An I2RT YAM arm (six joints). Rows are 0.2 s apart.
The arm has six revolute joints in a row. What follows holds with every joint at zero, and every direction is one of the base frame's.
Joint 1 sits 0.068 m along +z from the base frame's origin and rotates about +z.
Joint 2 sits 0.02 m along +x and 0.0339 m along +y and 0.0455 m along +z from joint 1 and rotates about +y.
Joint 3 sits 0.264 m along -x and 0.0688 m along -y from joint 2 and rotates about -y.
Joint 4 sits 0.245 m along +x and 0.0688 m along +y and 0.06 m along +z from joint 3 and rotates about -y.
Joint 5 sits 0.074 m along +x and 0.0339 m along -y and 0.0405 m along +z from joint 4 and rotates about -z.
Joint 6 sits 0.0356 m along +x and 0.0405 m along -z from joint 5 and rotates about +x.
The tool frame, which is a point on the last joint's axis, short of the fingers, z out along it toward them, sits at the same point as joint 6; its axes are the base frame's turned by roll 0, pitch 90 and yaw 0 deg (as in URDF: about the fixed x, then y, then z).
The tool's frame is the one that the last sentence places.
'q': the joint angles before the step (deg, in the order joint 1, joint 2, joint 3, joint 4, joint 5, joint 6). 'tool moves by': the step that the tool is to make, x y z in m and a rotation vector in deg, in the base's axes. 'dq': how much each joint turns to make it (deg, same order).
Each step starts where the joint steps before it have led.
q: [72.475, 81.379, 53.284, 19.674, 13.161, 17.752]
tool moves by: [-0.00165, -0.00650, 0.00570, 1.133, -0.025, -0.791]
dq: [0.012, -1.786, -0.571, -0.229, 0.752, 0.437]
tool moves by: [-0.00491, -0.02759, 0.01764, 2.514, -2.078, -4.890]
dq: [-0.140, -6.987, -2.545, -1.201, 4.848, -0.765]
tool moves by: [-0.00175, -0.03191, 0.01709, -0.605, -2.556, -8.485]
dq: [-0.749, -7.355, -1.169, -5.081, 7.888, -2.297]
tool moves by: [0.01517, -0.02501, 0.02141, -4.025, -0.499, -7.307]
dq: [-4.783, -3.562, 4.079, -10.326, 2.665, -1.917]
